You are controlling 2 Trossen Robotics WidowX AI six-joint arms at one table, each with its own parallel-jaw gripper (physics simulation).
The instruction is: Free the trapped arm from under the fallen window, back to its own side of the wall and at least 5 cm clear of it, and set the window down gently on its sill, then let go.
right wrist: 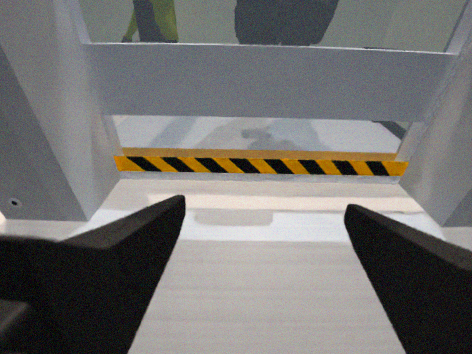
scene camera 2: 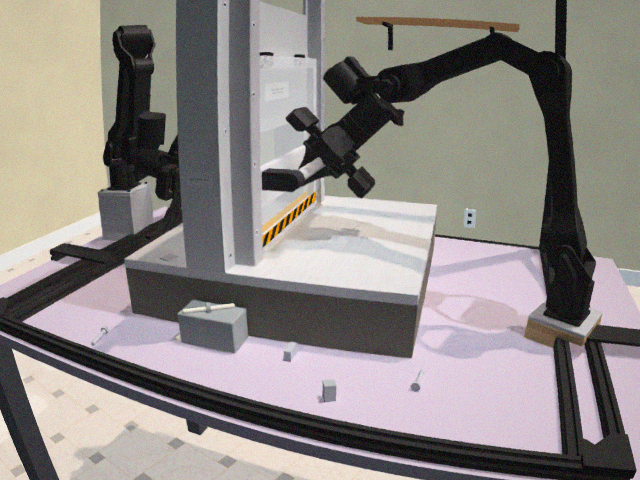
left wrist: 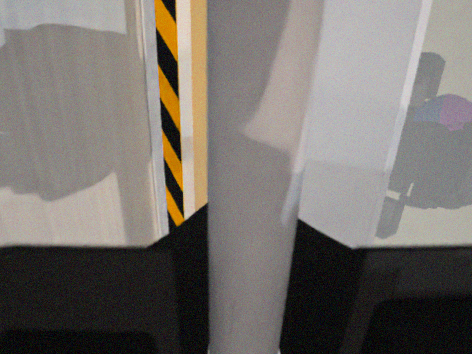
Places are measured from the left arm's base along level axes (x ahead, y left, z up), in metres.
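Where they show: left gripper, between the fingertips: (right wrist: 262, 96); right gripper, between the fingertips: (right wrist: 264, 207); left arm's base, origin of its link: (scene camera 2: 567, 313); right arm's base, origin of its link: (scene camera 2: 124, 187).
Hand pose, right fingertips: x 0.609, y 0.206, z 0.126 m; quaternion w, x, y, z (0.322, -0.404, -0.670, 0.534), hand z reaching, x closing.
Each offset is from my right fingertips to the centre of the thing.
The window (scene camera 2: 279, 117) (right wrist: 260, 82) hangs in its upright frame. In the right wrist view a gap shows between its grey bottom rail and the striped sill (scene camera 2: 290, 219) (left wrist: 170, 120) (right wrist: 265, 166). My left gripper (scene camera 2: 305, 173) (left wrist: 238, 207) is shut on the window's pale handle bar, which runs between the fingers in the left wrist view. My right gripper (right wrist: 264, 207) is open and empty, above the pale platform on its own side, facing the gap; both fingertips show in front of the sill. In scene camera 2 the wall post (scene camera 2: 200, 155) hides the right gripper; part of the right arm (scene camera 2: 133, 93) shows behind it.
The platform (scene camera 2: 361, 279) carries the wall. A grey block (scene camera 2: 212, 329) with a pale stick on top stands at its front. Small grey blocks {dz -0.152, dx -0.442, dy +0.156 m} (scene camera 2: 328, 390) {dz -0.156, dx -0.335, dy +0.125 m} (scene camera 2: 290, 351) and bolts {dz -0.159, dx -0.501, dy +0.051 m} (scene camera 2: 416, 381) {dz -0.159, dx -0.113, dy +0.330 m} (scene camera 2: 99, 335) lie on the table. A brown shelf (scene camera 2: 439, 23) is on the back wall.
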